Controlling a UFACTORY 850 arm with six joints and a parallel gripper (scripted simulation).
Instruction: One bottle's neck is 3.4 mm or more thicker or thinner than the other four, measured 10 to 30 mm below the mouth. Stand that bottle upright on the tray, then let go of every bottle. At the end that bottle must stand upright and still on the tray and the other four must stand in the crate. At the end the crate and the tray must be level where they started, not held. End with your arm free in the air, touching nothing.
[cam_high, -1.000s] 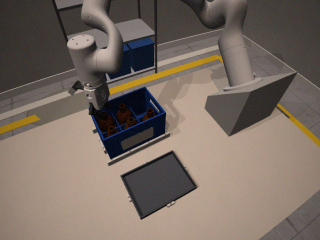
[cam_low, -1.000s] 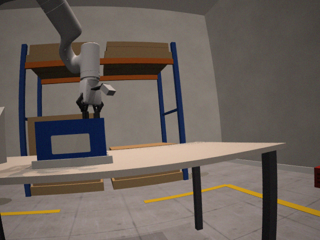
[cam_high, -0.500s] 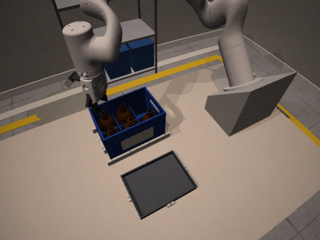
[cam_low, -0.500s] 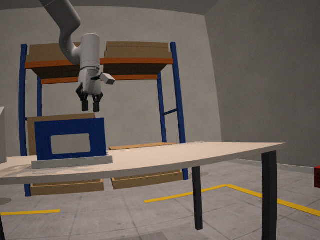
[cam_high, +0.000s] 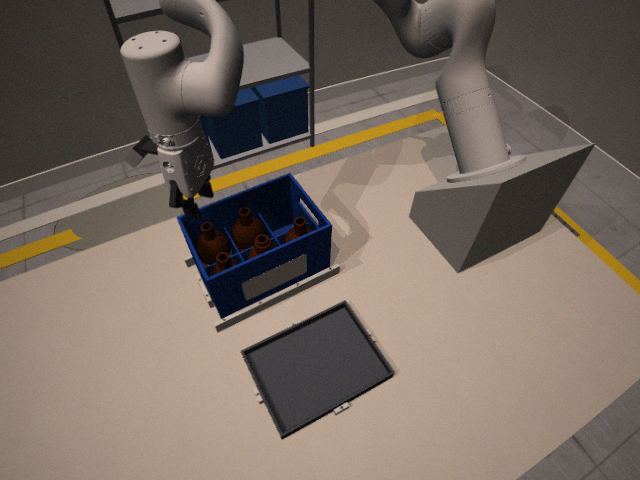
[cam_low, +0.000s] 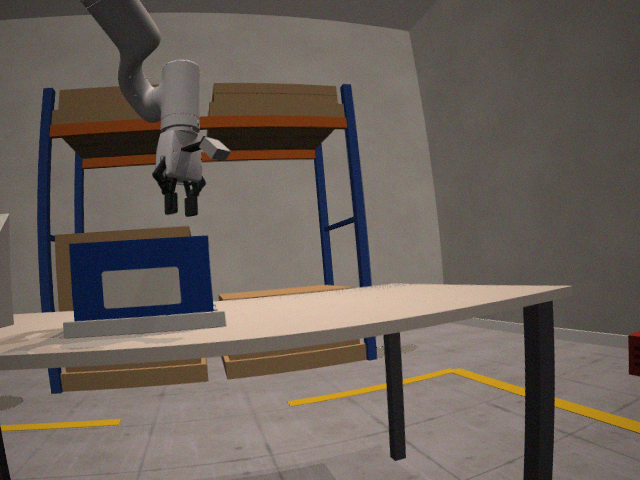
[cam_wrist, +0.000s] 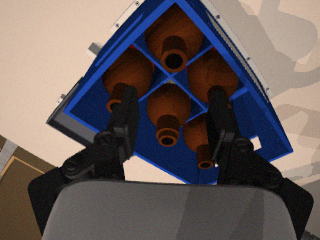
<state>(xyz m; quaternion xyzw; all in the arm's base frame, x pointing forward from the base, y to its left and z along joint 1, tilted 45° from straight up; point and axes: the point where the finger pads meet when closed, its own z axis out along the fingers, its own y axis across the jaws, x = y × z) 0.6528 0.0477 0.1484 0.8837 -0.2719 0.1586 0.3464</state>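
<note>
My hand is 160 mm above the brown bottle, 100 mm past it and 80 mm to the right of it. Round my hand: dark grey tray 310 mm to the left, 230 mm below, 130 mm behind; then crate 160 mm below, 90 mm behind, 30 mm to the left.
</note>
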